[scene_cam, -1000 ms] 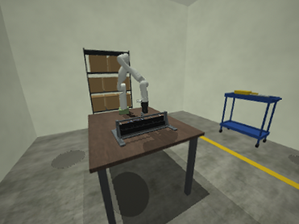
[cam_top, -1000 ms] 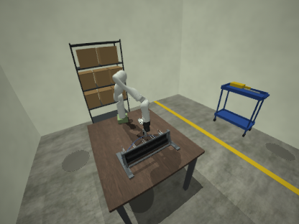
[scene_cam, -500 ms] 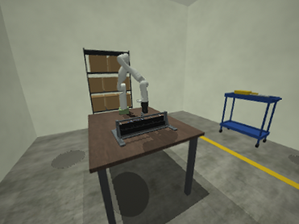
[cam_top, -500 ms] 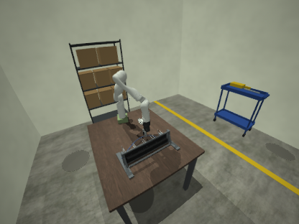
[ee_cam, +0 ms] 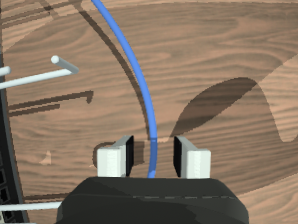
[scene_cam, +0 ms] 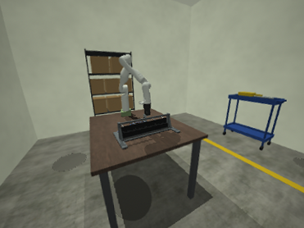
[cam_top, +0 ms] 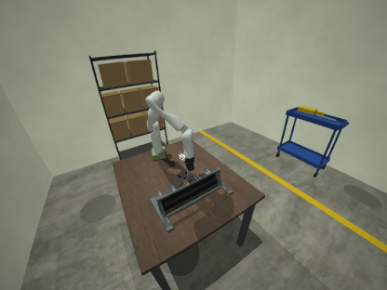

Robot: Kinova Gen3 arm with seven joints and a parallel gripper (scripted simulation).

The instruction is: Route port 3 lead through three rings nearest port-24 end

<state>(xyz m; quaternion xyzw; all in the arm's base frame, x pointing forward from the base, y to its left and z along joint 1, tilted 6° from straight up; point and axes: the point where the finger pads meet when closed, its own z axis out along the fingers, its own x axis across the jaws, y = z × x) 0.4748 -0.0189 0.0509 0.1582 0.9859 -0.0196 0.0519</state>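
My gripper is now 150 mm short of the patch-panel rack and 90 mm to the left of it.
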